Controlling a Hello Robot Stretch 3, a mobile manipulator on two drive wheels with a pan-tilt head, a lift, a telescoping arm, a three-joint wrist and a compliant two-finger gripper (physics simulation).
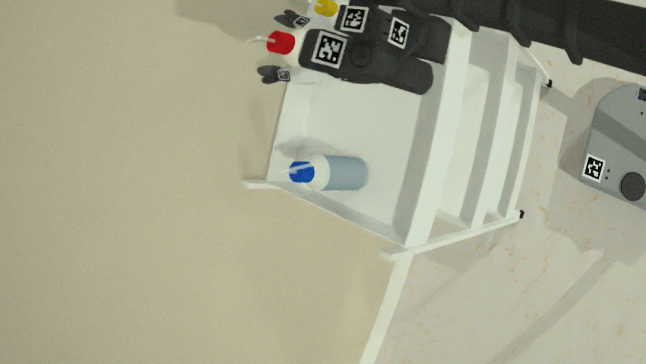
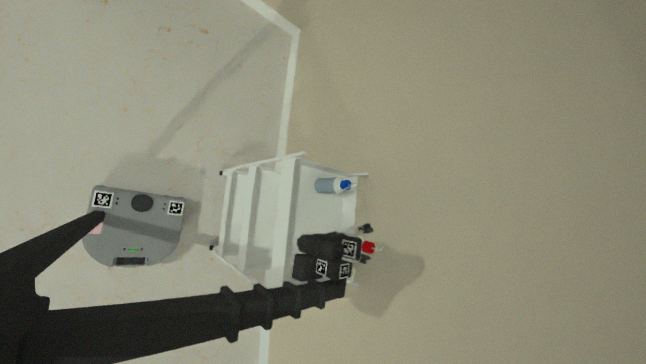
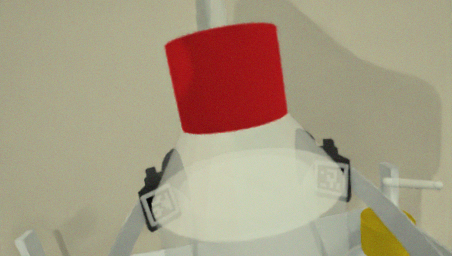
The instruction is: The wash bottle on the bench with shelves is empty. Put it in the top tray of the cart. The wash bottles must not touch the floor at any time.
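Frame: origin at the robot's base, x right, y up, z back, level; metres.
Seen in the pictures: robot's base, origin of its link: (image 1: 631, 185) (image 2: 141, 202).
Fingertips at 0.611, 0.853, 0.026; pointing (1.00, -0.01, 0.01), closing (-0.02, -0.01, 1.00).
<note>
Offsets run from my fingertips to a thing's top centre, as dx, dy, dz. Level surfaces: height alone.
The wash bottle with a red cap {-0.093, +0.104, -0.003} (image 1: 281, 42) (image 2: 368, 247) (image 3: 227, 77) has a clear, empty-looking body and is upright. My gripper (image 1: 283, 48) (image 2: 366, 244) (image 3: 238, 157) is shut on it, with one finger on each side below the cap. Bottle and gripper are over the wall-side part of the cart's white top tray {dy -0.190} (image 1: 360, 120) (image 2: 320, 215). The bottle's base is hidden, so its height above the tray cannot be told. The bench with shelves does not show.
A blue-capped wash bottle {-0.096, -0.016, -0.184} (image 1: 345, 172) (image 2: 327, 185) stands in the tray's corner. A yellow cap {-0.042, -0.046, +0.089} (image 1: 326, 7) (image 3: 382, 235) shows close beside the held bottle. The cart's end post (image 3: 389, 187) rises beyond it. My arm (image 1: 550, 25) (image 2: 150, 322) reaches past the cart. My base (image 2: 135, 237) stands in front.
</note>
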